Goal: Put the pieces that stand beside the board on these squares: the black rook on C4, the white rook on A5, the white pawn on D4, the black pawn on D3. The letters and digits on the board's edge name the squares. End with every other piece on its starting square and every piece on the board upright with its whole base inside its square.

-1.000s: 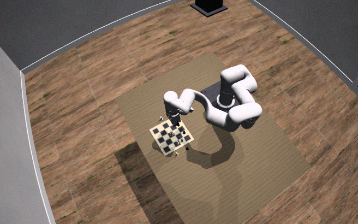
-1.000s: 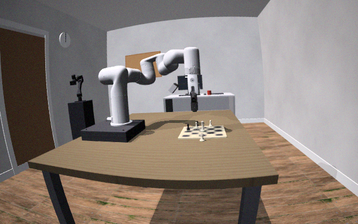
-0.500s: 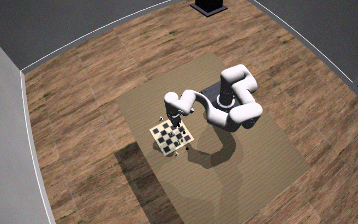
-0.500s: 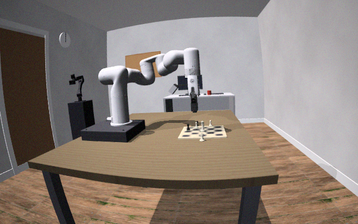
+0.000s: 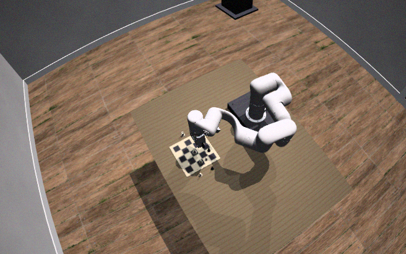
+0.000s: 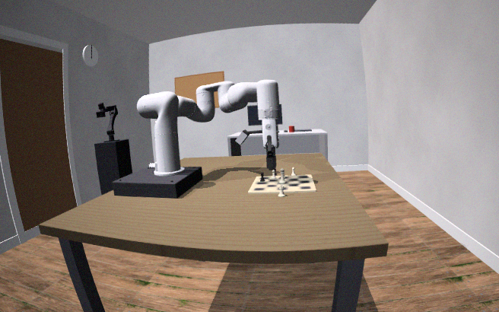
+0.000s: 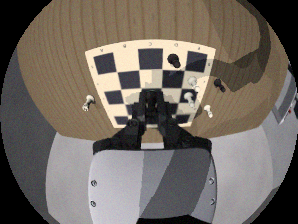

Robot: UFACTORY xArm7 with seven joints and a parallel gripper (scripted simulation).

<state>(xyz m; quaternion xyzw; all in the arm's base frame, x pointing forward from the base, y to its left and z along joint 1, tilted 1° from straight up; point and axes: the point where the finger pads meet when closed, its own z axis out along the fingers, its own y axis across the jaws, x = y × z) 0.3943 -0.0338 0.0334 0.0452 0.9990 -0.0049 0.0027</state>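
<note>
Right now the chessboard is 80 mm below my hand and 40 mm ahead of it.
</note>
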